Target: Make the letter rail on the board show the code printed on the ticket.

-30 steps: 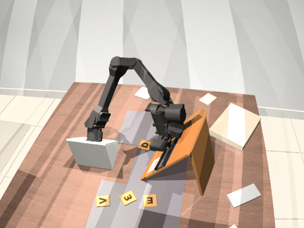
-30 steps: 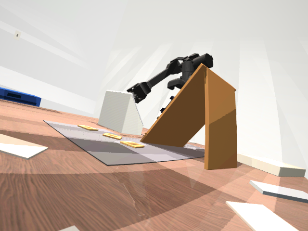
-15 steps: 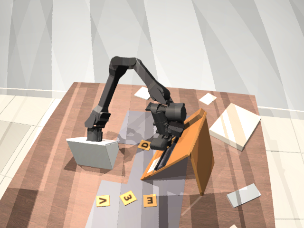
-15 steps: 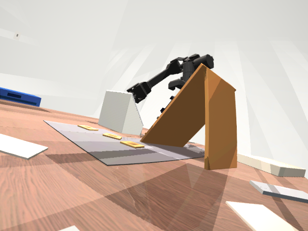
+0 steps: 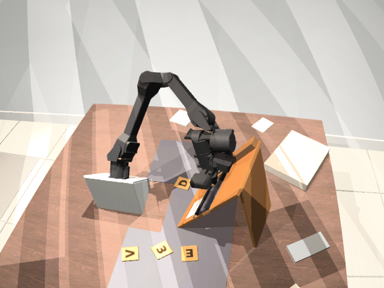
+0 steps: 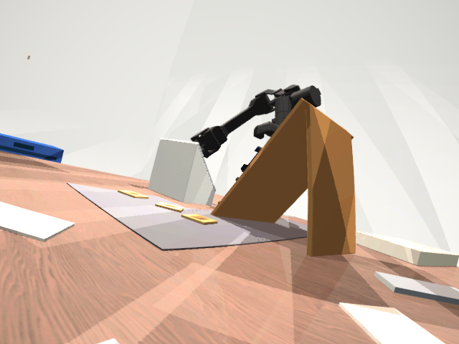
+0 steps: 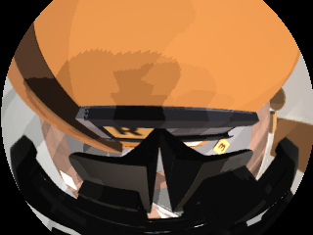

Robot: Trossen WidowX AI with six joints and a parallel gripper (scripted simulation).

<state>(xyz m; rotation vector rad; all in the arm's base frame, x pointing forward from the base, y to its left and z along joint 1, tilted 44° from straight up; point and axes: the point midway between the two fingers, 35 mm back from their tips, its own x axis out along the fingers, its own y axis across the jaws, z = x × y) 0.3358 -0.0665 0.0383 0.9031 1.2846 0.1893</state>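
Right now my gripper tip is 10 mm short of the letter tile and 30 mm to the right of it. The rest, counted from my gripper tip: white ticket: 70 mm behind, 40 mm to the right, 80 mm below; thick white slab: 370 mm ahead, 260 mm to the left, 140 mm below; grey mat: 150 mm behind, 150 mm below.
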